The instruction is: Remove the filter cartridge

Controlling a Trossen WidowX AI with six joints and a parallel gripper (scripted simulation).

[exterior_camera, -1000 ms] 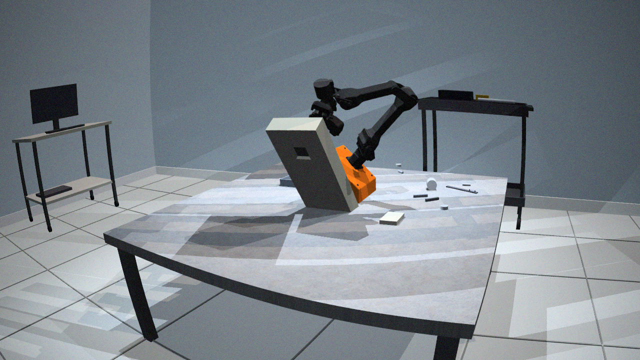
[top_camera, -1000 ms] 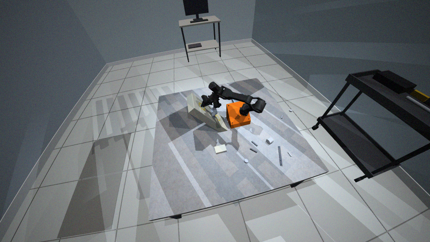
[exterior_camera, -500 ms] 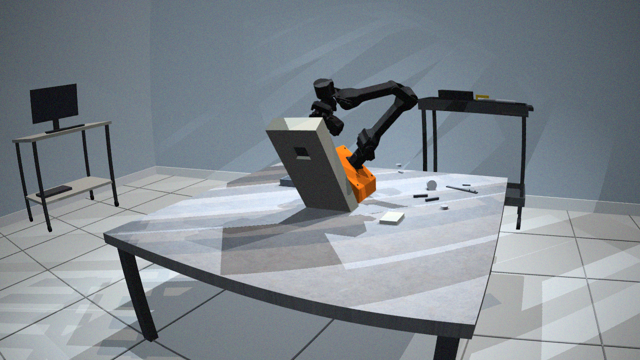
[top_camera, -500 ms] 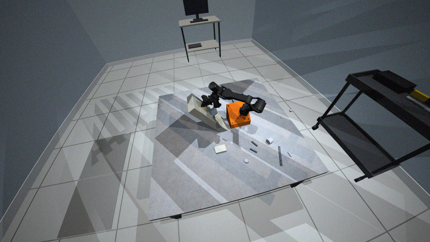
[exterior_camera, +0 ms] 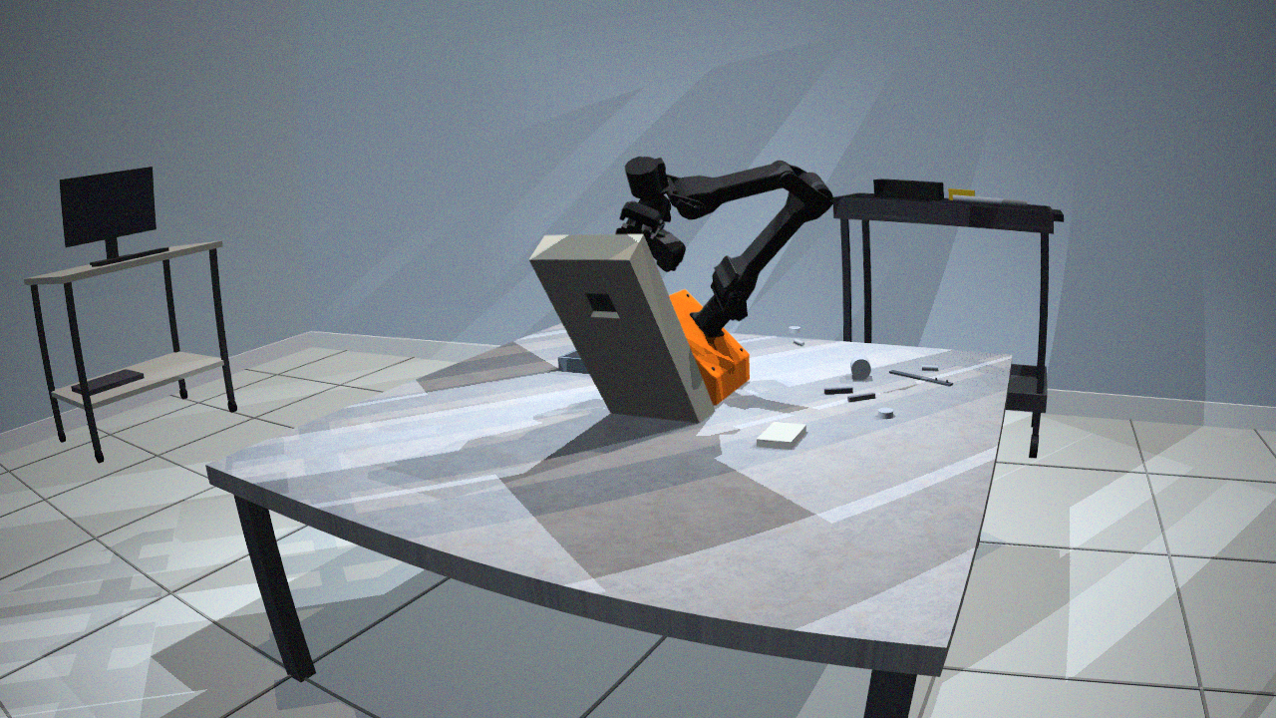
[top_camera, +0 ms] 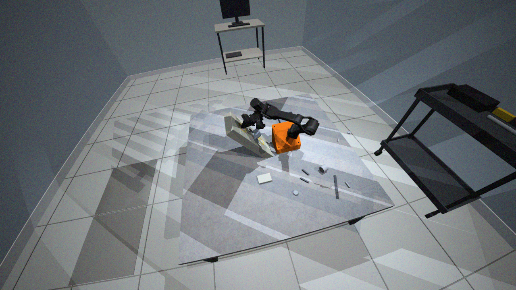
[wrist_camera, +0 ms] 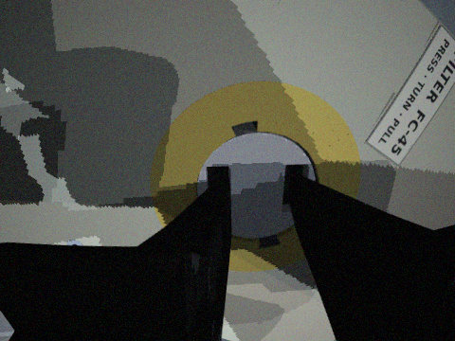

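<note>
My gripper tip is 10 mm short of the grey round filter cartridge and 10 mm above it. Also, from my gripper tip: beige service panel (80 mm below, 30 mm behind); then beige block (260 mm below, 250 mm to the left, 110 mm behind); then low grey tray (390 mm behind, 330 mm to the right, 260 mm below).
</note>
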